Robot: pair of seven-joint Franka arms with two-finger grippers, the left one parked.
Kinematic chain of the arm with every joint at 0, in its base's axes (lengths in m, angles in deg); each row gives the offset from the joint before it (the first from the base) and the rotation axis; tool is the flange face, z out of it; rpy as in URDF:
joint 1: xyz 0 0 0.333 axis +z
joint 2: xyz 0 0 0 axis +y
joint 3: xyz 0 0 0.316 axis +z
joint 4: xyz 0.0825 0 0 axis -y
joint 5: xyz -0.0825 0 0.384 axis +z
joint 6: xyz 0 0 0 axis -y
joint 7: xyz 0.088 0 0 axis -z
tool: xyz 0 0 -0.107 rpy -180 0 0
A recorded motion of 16 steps. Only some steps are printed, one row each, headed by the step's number.
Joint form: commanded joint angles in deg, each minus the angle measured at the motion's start. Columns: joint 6, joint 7, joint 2, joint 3, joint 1, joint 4, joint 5.
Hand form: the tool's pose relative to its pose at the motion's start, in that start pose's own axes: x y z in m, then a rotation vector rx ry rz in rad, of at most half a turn. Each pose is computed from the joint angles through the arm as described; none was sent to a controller.
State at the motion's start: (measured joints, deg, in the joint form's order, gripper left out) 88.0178 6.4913 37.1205 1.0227 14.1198 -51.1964 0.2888
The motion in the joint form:
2: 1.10 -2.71 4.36 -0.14 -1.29 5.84 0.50
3: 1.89 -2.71 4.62 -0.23 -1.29 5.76 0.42
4: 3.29 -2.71 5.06 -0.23 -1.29 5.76 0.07
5: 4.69 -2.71 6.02 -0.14 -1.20 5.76 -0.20
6: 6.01 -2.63 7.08 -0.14 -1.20 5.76 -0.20
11: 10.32 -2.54 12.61 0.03 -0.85 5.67 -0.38
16: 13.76 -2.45 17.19 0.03 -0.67 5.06 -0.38
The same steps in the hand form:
2: 0.0185 0.0157 0.0058 0.0118 0.0446 -0.0226
3: 0.0208 0.0164 0.0086 0.0100 0.0527 -0.0212
4: 0.0248 0.0168 0.0120 0.0052 0.0698 -0.0209
5: 0.0300 0.0152 0.0223 0.0024 0.0777 -0.0234
6: 0.0354 0.0150 0.0340 0.0030 0.0822 -0.0217
11: 0.0544 0.0088 0.1018 0.0016 0.0593 -0.0272
16: 0.0644 0.0064 0.1640 0.0001 0.0288 -0.0277

